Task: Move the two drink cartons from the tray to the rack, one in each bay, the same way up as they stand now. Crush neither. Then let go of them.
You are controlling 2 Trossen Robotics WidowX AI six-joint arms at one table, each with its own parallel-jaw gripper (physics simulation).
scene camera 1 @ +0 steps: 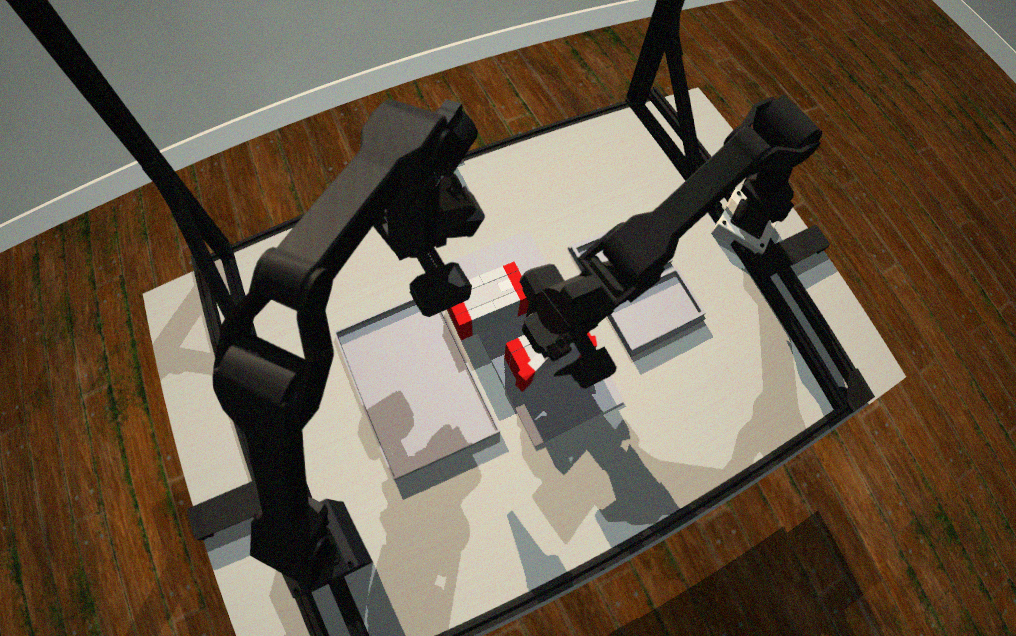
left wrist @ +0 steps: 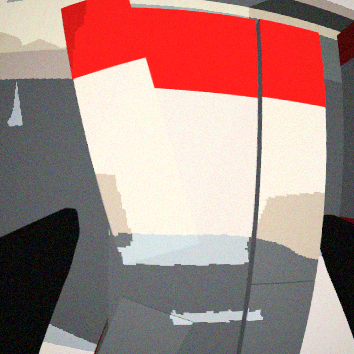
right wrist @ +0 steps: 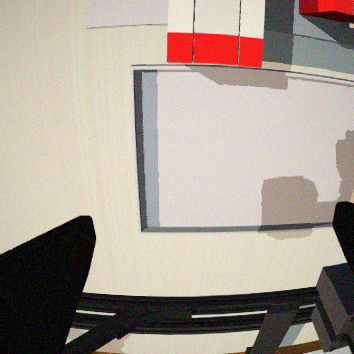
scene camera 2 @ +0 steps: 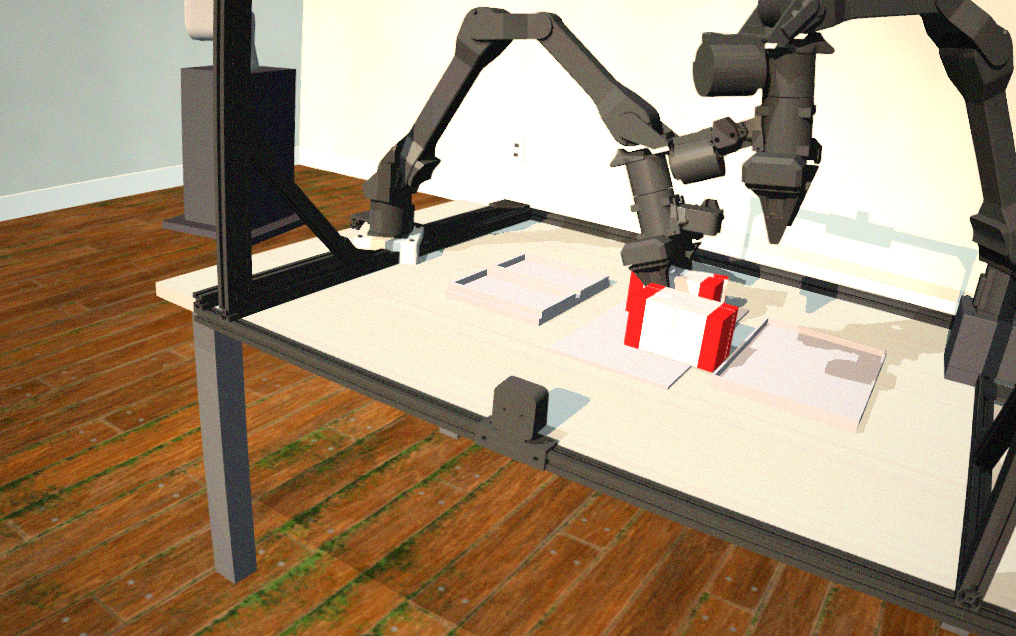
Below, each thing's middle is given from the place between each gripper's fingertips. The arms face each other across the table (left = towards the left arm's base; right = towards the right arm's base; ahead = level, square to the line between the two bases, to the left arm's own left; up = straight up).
I see my right gripper 180 mm above the grey tray [scene camera 1: 423, 403], 70 mm to the left of it and 60 mm short of it. Also, from my right hand: flat mat [scene camera 1: 549, 406]: 180 mm below, 130 mm to the left, 110 mm ahead.
I see the flat mat 40 mm behind my left hand, 30 mm below it and 10 mm to the left of it. From my left hand the other things lie so: grey tray 190 mm to the right, 80 mm behind, 20 mm below.
